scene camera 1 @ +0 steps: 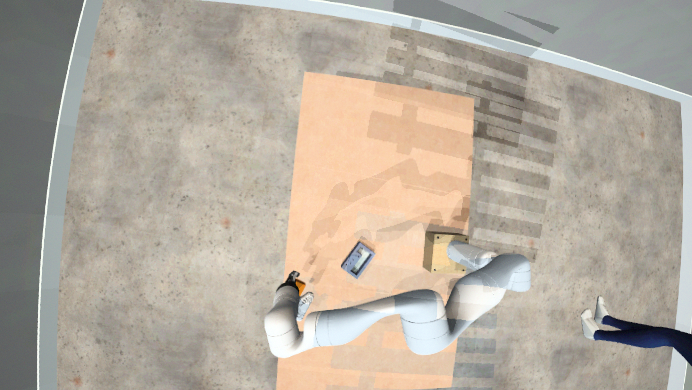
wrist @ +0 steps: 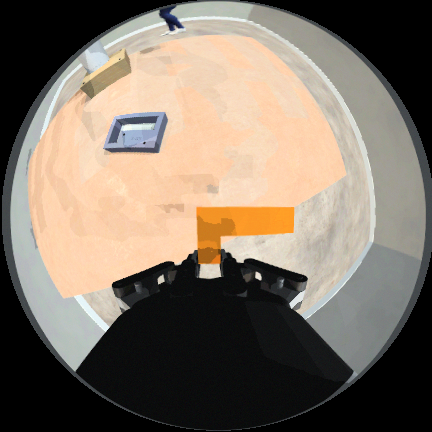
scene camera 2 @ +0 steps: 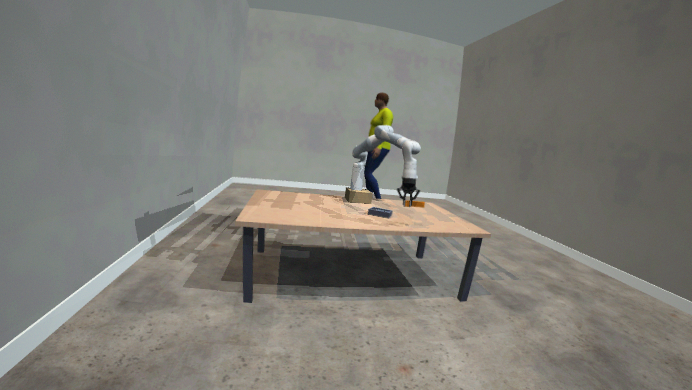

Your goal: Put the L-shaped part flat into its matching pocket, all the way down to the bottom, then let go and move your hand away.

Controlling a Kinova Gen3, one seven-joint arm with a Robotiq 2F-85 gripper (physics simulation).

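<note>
The orange L-shaped part is held by its short leg between the fingertips of my gripper. Its long leg points to the right in the wrist view. The gripper is shut on it, pointing down near the table's edge, and the part is apart from the block. The blue-grey block with the recessed pocket lies on the table, at the upper left in the wrist view. The pocket's exact outline is hard to make out. The arm hides some of the part in the first scene view.
The robot's base stands on a wooden box beyond the block. The table ends close to the gripper, with floor beyond. A person stands past the table behind the robot.
</note>
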